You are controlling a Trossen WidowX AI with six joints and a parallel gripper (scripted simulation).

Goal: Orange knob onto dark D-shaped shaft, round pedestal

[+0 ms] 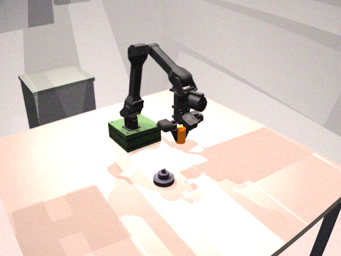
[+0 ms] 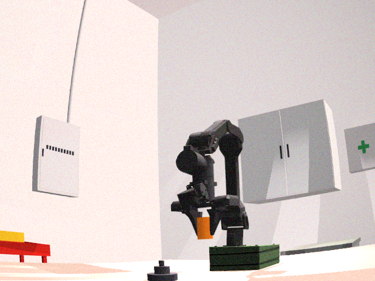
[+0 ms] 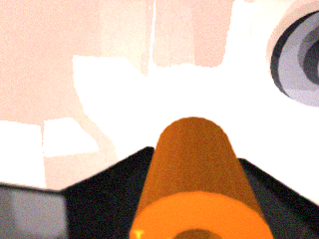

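My gripper tip is 120 mm to the left of the pedestal, 100 mm above it and 30 mm short of it. The rest, counted from my gripper tip: orange knob: 20 mm above.
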